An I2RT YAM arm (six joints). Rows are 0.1 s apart.
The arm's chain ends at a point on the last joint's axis. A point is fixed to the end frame.
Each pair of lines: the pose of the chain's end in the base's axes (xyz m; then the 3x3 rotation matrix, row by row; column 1 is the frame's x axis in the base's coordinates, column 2 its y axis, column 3 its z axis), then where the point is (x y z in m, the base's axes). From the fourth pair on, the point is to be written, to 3 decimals.
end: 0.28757, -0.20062, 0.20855; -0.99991, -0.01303, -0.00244; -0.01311, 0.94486, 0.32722; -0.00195, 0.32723, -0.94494
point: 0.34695 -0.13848 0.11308
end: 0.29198, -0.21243, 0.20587; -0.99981, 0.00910, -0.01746; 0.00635, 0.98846, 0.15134; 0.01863, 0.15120, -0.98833
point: 0.35028 -0.16971 0.09968
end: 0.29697, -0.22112, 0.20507; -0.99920, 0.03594, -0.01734; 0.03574, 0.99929, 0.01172; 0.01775, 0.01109, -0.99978
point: 0.35597 -0.19529 0.09393
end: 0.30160, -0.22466, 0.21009; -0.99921, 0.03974, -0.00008; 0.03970, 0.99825, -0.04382; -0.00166, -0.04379, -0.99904
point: 0.363 -0.205 0.099
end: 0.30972, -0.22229, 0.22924; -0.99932, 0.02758, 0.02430; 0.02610, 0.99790, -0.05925; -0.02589, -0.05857, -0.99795
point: 0.373 -0.204 0.119
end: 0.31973, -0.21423, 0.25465; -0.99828, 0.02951, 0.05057; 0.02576, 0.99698, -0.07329; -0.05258, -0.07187, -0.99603
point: 0.386 -0.197 0.146
